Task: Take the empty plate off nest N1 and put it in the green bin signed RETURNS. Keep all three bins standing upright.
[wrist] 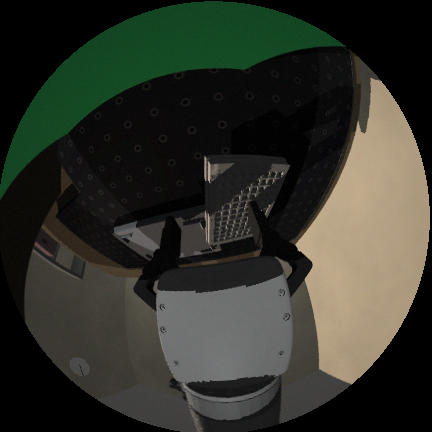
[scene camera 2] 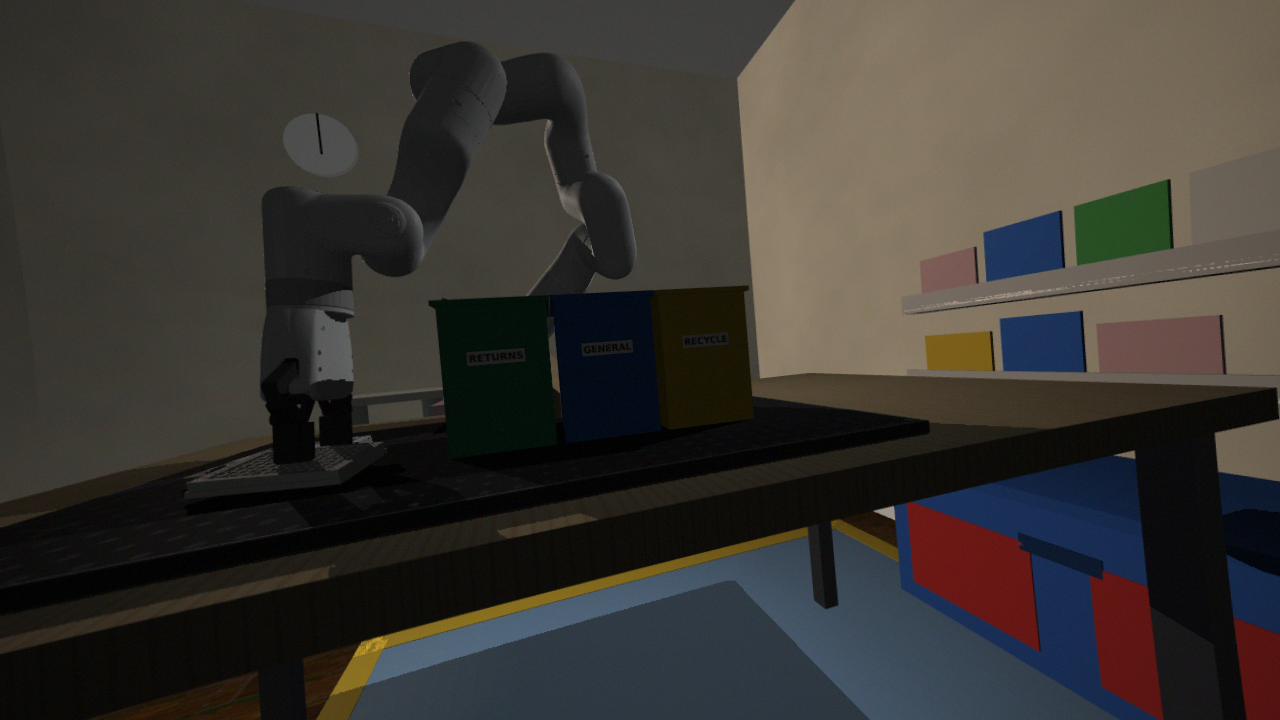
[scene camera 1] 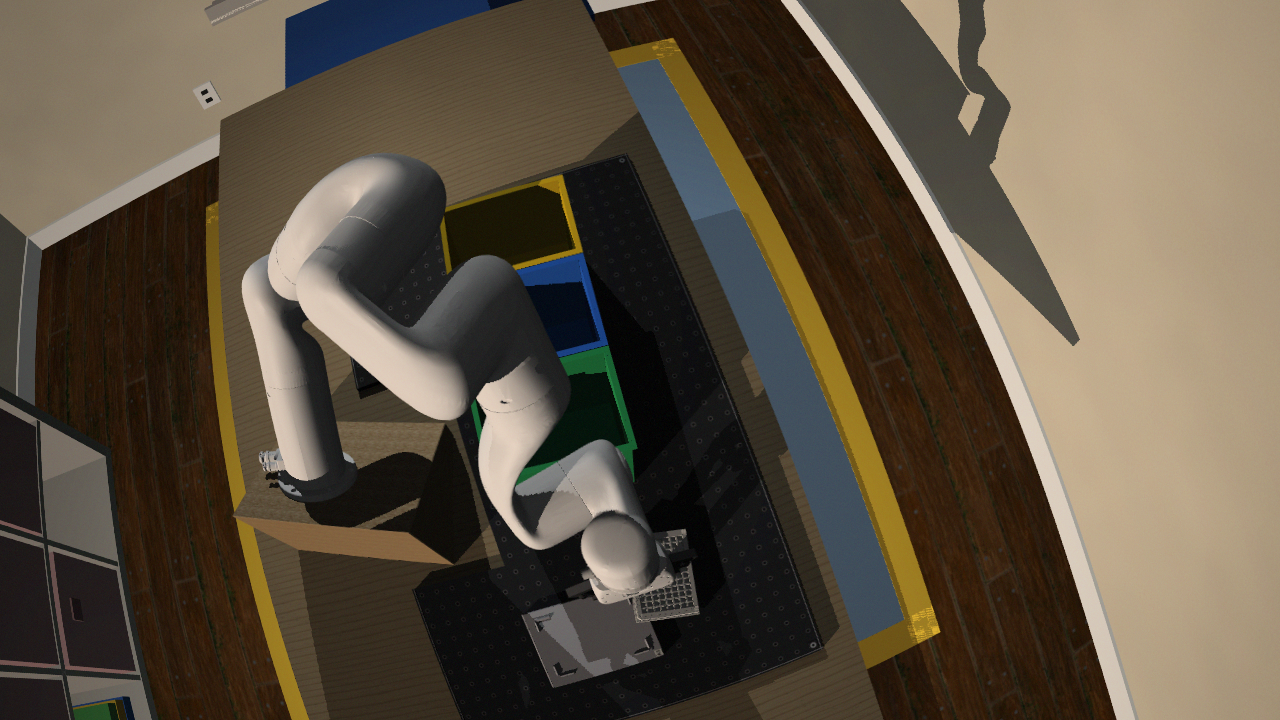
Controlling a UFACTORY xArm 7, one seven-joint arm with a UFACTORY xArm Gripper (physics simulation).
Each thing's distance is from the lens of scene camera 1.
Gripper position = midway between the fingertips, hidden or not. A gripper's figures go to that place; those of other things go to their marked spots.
gripper [scene camera 1: 635,582]: 1.16 m
green returns bin [scene camera 1: 596,410]: 1.23 m
gridded plate [scene camera 1: 678,599]: 1.16 m
